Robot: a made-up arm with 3 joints.
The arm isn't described. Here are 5 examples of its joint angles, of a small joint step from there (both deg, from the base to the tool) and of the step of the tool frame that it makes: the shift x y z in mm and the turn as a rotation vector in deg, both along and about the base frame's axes.
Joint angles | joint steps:
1: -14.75 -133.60 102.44 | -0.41 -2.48 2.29
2: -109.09 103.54 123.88 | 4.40 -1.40 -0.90
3: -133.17 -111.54 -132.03 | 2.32 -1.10 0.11
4: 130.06 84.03 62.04 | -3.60 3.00 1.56
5: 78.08 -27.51 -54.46 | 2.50 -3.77 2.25
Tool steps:
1: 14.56 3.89 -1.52 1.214 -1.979 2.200
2: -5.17 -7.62 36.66 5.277 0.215 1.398
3: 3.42 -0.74 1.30 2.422 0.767 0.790
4: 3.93 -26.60 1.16 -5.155 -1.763 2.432
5: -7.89 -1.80 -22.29 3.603 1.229 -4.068
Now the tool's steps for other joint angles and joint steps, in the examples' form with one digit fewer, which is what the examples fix.
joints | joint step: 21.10 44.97 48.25 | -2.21 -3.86 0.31
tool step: -9.2 4.7 22.7 -2.42 -3.55 -1.53
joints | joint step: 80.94 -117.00 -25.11 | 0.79 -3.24 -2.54
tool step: -0.8 13.4 3.2 -1.44 0.71 -3.39
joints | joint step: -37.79 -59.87 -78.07 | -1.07 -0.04 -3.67
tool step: -5.0 4.4 -13.8 -4.24 1.11 1.47
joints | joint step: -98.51 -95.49 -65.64 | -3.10 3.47 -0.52
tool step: 2.8 8.3 -16.1 -3.62 -0.64 -3.41
